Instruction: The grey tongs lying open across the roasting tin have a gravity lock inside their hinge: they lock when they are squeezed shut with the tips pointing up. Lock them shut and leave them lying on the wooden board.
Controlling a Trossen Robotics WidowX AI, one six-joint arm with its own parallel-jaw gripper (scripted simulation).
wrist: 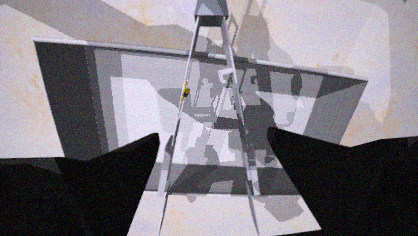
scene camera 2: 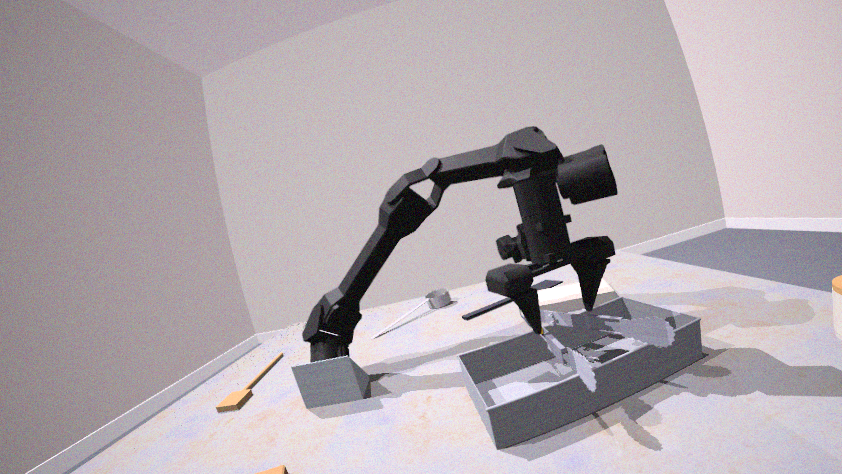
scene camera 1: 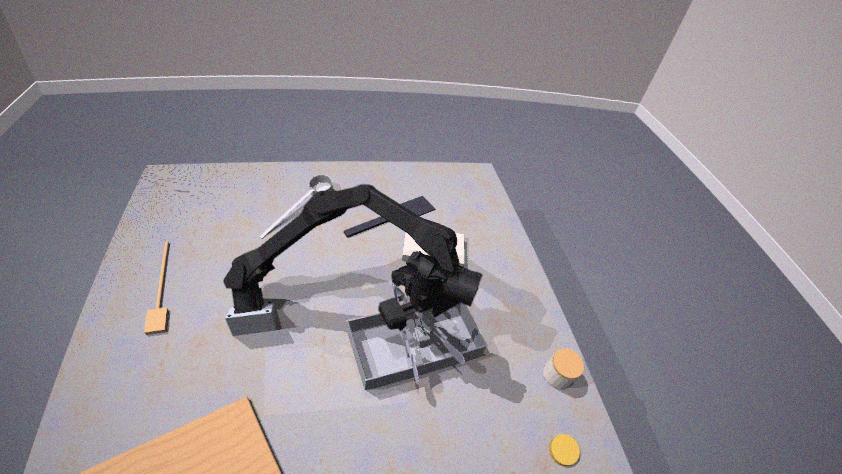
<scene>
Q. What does my gripper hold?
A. Nothing.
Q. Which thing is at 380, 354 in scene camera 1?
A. A grey roasting tin.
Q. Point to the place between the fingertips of my gripper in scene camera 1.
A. At 417, 322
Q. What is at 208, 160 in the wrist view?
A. A grey roasting tin.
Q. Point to a grey roasting tin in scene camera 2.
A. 520, 389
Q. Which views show my gripper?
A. The wrist view, scene camera 2 and scene camera 1: all of them.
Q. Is my gripper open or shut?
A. Open.
</scene>
